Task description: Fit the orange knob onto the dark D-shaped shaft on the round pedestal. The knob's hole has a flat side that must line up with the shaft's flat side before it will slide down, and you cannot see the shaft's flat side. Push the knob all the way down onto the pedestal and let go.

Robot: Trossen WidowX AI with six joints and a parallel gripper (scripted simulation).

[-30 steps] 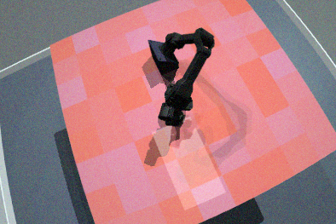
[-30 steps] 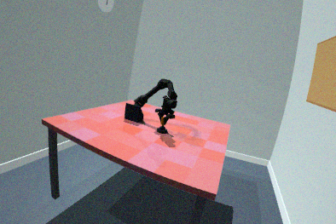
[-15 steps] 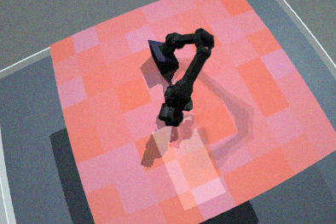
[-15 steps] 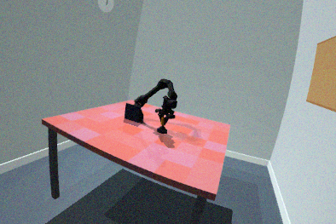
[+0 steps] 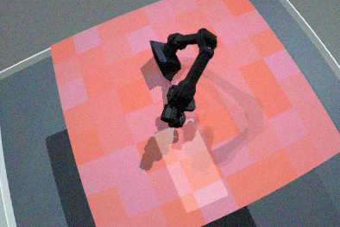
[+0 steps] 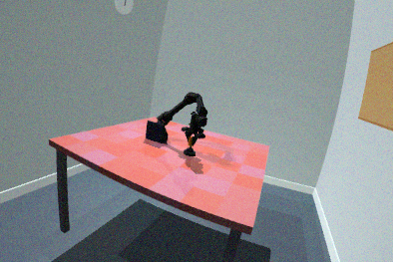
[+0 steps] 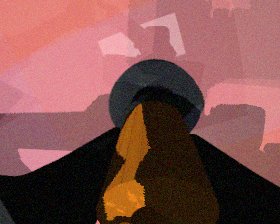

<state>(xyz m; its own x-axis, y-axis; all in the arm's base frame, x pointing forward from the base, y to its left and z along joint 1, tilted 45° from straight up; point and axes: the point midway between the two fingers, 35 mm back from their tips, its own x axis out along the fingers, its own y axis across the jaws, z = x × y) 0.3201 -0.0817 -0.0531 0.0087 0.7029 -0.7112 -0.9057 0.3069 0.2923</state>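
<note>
The orange knob is 2 cm above my gripper tip. Also, from my gripper tip: round dark pedestal: 4 cm below.
</note>
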